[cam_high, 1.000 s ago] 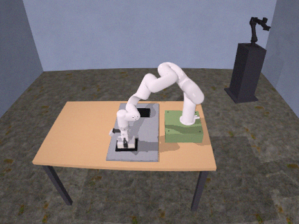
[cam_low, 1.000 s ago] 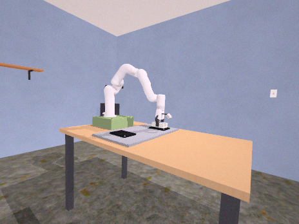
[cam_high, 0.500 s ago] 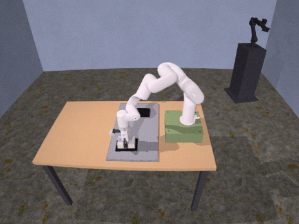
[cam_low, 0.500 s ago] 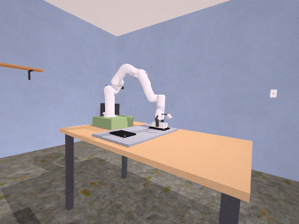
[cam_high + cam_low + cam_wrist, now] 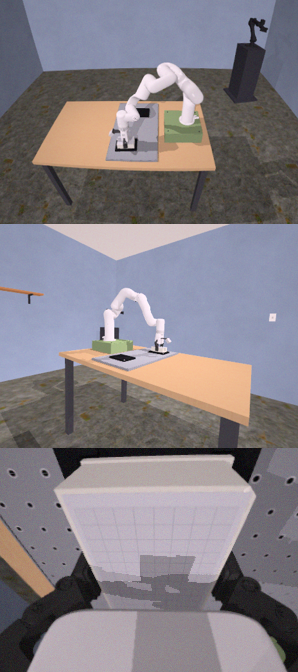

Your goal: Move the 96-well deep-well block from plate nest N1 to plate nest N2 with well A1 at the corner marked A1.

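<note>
The white deep-well block lies right at my hand.
</note>
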